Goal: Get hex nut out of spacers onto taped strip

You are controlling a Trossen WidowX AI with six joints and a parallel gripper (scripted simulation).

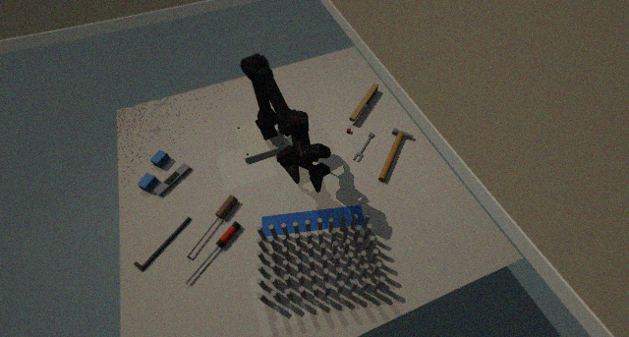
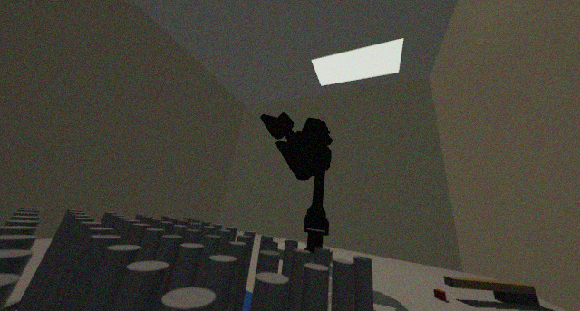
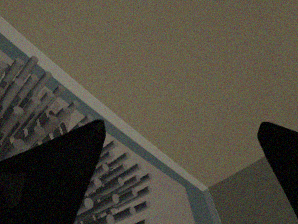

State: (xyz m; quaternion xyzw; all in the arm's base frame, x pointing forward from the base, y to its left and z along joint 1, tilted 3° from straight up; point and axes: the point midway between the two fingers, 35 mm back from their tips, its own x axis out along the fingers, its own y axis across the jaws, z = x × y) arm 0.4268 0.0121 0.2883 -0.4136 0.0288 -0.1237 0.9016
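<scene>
The hook tool is 13 cm behind my gripper tip, 36 cm to the right of it and 29 cm below it. Round my gripper tip: red cube (35 cm behind, 33 cm to the left, 29 cm below); wrench (24 cm behind, 36 cm to the left, 30 cm below); blue taped strip (2 cm behind, 1 cm to the left, 30 cm below).
</scene>
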